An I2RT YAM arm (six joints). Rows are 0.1 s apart.
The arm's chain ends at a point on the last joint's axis. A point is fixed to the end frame.
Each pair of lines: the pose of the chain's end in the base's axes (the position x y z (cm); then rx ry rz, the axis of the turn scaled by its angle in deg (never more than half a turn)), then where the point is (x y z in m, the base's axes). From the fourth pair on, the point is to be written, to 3 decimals.
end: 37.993 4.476 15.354 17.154 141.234 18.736
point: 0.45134 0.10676 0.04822
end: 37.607 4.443 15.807 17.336 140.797 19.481
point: 0.44820 0.10747 0.05387
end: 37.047 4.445 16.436 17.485 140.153 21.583
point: 0.44325 0.11069 0.06263
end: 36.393 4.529 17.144 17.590 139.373 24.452
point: 0.437 0.116 0.073
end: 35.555 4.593 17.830 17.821 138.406 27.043
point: 0.430 0.120 0.083
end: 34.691 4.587 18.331 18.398 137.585 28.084
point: 0.422 0.121 0.090
